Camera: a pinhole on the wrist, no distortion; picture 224 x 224 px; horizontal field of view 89.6 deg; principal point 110.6 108.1 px. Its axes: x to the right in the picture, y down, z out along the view. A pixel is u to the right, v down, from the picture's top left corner.
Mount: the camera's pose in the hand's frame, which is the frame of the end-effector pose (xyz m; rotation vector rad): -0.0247 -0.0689 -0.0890 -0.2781 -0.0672 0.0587
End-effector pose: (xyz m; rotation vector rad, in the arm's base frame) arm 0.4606 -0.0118 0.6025 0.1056 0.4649 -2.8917
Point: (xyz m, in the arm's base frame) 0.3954 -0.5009 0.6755
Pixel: 171 207
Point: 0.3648 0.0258 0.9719
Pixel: 137 44
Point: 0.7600 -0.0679 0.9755
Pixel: 48 99
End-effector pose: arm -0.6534 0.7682 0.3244 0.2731 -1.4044 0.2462
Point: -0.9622 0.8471 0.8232
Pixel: outside the picture
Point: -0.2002 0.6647 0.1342
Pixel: behind the camera
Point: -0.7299 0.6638 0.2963
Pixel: 108 73
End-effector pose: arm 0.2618 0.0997 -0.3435 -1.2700 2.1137 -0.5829
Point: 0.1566 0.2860 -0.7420
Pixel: 125 210
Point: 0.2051 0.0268 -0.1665
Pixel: behind the camera
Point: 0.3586 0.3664 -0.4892
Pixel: 45 164
